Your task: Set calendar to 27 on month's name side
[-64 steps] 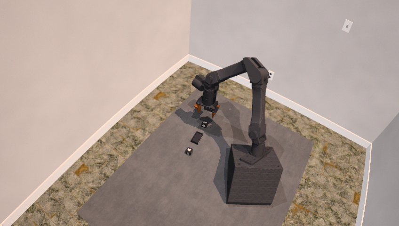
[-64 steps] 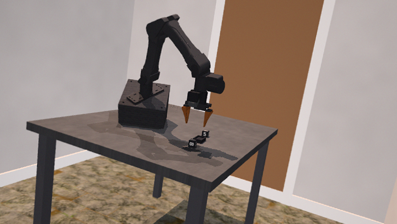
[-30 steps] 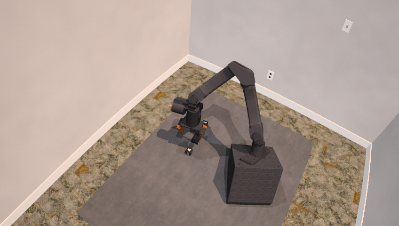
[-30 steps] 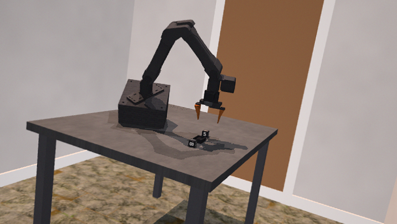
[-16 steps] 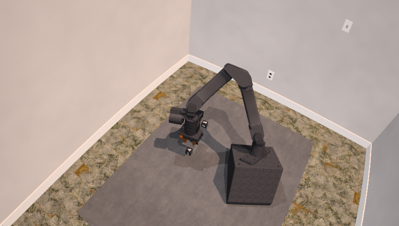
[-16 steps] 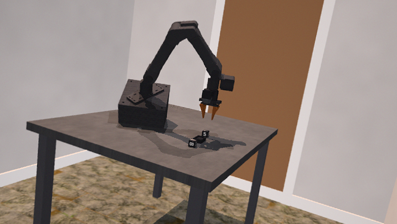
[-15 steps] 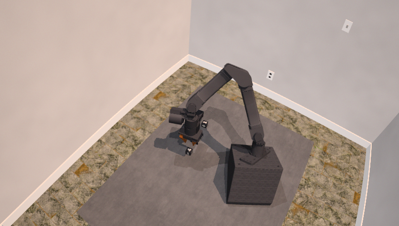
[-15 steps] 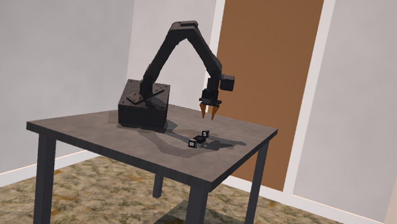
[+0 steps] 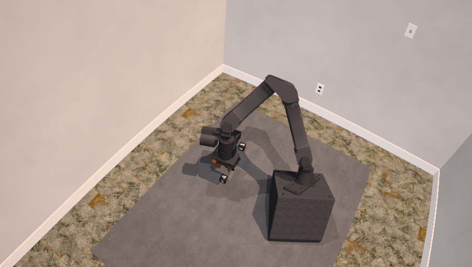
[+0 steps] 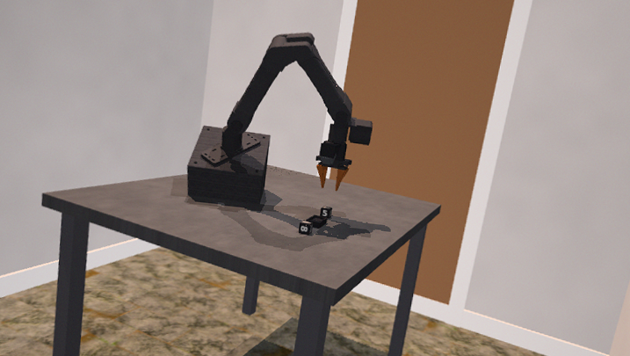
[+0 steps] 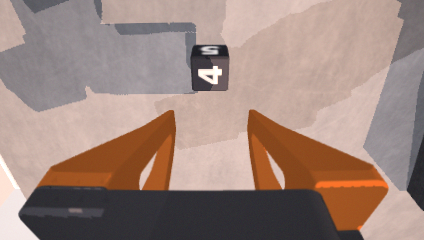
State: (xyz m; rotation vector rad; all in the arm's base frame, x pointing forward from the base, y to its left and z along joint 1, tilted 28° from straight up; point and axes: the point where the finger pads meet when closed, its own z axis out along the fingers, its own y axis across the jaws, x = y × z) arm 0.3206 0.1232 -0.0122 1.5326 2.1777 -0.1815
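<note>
Now: hand 80 mm above the black cube. From my hand the other things lie so: black digit cube (60 mm ahead, 210 mm to the right, 80 mm below); black tray (30 mm ahead, 100 mm to the right, 90 mm below).
</note>
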